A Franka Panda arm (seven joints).
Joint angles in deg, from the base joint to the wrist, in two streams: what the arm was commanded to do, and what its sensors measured. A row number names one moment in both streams.
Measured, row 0: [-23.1, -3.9, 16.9, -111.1, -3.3, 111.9, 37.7]
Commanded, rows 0 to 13: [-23.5, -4.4, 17.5, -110.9, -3.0, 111.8, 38.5]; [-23.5, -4.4, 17.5, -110.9, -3.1, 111.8, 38.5]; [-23.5, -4.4, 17.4, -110.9, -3.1, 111.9, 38.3]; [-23.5, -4.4, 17.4, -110.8, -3.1, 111.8, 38.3]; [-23.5, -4.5, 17.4, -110.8, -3.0, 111.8, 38.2]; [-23.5, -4.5, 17.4, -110.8, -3.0, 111.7, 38.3]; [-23.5, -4.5, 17.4, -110.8, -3.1, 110.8, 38.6]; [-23.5, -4.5, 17.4, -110.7, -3.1, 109.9, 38.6]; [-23.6, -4.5, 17.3, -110.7, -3.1, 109.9, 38.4]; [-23.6, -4.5, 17.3, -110.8, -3.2, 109.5, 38.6]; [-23.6, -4.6, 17.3, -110.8, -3.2, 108.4, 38.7]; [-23.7, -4.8, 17.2, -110.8, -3.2, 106.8, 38.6]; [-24.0, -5.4, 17.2, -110.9, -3.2, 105.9, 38.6]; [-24.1, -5.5, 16.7, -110.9, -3.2, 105.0, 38.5]
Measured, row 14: [-23.3, -4.0, 16.9, -111.0, -3.3, 108.4, 37.7]
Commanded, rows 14 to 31: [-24.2, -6.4, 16.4, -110.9, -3.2, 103.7, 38.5]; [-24.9, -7.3, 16.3, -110.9, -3.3, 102.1, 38.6]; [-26.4, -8.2, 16.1, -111.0, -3.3, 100.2, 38.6]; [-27.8, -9.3, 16.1, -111.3, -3.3, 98.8, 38.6]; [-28.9, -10.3, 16.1, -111.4, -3.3, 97.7, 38.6]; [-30.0, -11.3, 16.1, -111.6, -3.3, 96.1, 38.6]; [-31.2, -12.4, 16.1, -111.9, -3.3, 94.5, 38.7]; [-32.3, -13.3, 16.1, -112.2, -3.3, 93.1, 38.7]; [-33.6, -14.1, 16.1, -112.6, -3.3, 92.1, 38.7]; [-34.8, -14.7, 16.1, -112.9, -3.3, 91.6, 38.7]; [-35.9, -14.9, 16.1, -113.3, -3.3, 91.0, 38.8]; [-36.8, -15.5, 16.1, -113.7, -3.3, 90.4, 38.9]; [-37.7, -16.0, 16.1, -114.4, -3.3, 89.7, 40.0]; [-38.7, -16.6, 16.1, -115.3, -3.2, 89.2, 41.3]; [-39.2, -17.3, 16.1, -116.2, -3.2, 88.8, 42.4]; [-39.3, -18.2, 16.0, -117.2, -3.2, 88.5, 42.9]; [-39.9, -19.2, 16.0, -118.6, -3.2, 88.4, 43.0]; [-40.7, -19.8, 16.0, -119.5, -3.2, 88.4, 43.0]
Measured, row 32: [-38.8, -16.1, 15.4, -115.6, -3.3, 89.1, 41.3]
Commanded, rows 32 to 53: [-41.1, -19.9, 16.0, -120.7, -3.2, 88.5, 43.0]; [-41.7, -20.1, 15.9, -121.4, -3.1, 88.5, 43.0]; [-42.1, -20.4, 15.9, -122.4, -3.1, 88.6, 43.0]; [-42.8, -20.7, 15.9, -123.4, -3.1, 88.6, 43.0]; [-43.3, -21.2, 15.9, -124.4, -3.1, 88.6, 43.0]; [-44.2, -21.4, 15.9, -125.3, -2.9, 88.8, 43.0]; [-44.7, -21.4, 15.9, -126.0, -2.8, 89.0, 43.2]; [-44.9, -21.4, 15.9, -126.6, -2.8, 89.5, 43.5]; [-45.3, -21.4, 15.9, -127.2, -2.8, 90.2, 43.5]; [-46.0, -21.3, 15.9, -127.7, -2.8, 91.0, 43.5]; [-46.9, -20.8, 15.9, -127.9, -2.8, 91.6, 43.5]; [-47.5, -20.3, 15.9, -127.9, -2.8, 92.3, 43.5]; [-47.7, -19.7, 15.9, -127.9, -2.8, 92.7, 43.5]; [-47.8, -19.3, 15.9, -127.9, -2.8, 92.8, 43.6]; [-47.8, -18.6, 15.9, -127.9, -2.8, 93.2, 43.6]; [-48.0, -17.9, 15.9, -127.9, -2.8, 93.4, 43.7]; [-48.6, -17.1, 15.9, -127.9, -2.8, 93.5, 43.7]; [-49.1, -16.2, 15.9, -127.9, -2.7, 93.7, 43.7]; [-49.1, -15.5, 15.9, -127.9, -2.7, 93.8, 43.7]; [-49.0, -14.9, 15.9, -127.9, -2.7, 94.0, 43.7]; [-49.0, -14.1, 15.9, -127.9, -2.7, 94.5, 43.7]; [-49.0, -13.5, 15.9, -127.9, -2.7, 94.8, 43.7]
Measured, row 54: [-48.5, -15.4, 15.4, -127.9, -3.3, 93.4, 42.5]
